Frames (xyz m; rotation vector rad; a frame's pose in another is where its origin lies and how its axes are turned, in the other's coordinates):
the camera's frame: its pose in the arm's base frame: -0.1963 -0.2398 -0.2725 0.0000 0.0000 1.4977
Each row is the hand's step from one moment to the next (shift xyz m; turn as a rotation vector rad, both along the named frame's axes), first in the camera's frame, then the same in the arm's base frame.
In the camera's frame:
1: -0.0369 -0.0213 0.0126 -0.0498 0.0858 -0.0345
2: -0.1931 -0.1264 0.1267 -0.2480 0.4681 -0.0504
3: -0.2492 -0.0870 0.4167 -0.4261 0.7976 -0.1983
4: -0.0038 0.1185 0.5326 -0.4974 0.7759 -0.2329
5: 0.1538 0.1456 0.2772 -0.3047 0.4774 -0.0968
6: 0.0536 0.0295 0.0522 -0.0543 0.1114 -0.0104
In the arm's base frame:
1: 0.0185 -0.0384 0.0126 -0.0892 -0.0434 -0.0345
2: 0.1120 -0.2018 0.1267 -0.4850 -0.2132 -0.0504
3: 0.0686 -0.2549 0.4167 -0.8266 -0.3667 -0.1983
4: -0.1185 0.0049 0.5326 -0.8102 -0.4394 -0.2329
5: -0.1340 0.1640 0.2772 -0.4984 -0.2690 -0.0968
6: -0.0255 0.0556 0.0522 -0.1151 -0.0460 -0.0104

